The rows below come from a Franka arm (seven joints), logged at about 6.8 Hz.
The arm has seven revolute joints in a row. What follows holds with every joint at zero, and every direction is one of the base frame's.
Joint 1 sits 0.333 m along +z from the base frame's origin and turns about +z.
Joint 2 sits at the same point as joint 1 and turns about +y.
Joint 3 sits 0.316 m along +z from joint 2 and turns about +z.
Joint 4 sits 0.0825 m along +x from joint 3 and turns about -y.
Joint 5 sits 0.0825 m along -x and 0.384 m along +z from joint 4 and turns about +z.
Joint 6 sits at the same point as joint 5 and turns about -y.
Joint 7 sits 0.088 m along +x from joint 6 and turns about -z.
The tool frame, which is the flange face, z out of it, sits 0.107 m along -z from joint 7; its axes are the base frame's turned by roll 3.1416, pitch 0 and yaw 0 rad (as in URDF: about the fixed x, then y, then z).
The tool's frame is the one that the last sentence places.
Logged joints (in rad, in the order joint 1, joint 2, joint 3, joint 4, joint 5, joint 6, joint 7), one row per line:
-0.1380 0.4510 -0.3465 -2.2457 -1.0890 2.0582 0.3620
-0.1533 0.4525 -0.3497 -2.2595 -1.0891 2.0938 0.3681
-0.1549 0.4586 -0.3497 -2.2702 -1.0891 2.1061 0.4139
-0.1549 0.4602 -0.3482 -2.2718 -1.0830 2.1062 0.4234
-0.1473 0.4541 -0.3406 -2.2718 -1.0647 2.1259 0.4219
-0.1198 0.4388 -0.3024 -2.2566 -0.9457 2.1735 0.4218
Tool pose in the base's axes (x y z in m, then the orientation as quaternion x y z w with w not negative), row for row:
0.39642 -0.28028 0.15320 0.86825 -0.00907 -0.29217 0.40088
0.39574 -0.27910 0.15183 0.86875 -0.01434 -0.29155 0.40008
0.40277 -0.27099 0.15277 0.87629 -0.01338 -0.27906 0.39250
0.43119 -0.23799 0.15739 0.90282 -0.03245 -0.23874 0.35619
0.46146 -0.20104 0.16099 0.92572 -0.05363 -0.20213 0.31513
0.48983 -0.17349 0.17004 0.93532 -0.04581 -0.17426 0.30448
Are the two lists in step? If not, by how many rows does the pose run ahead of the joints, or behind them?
The pose runs 2 rows ahead of the joints: the pose in row i belongs to the joints in row i + 2.
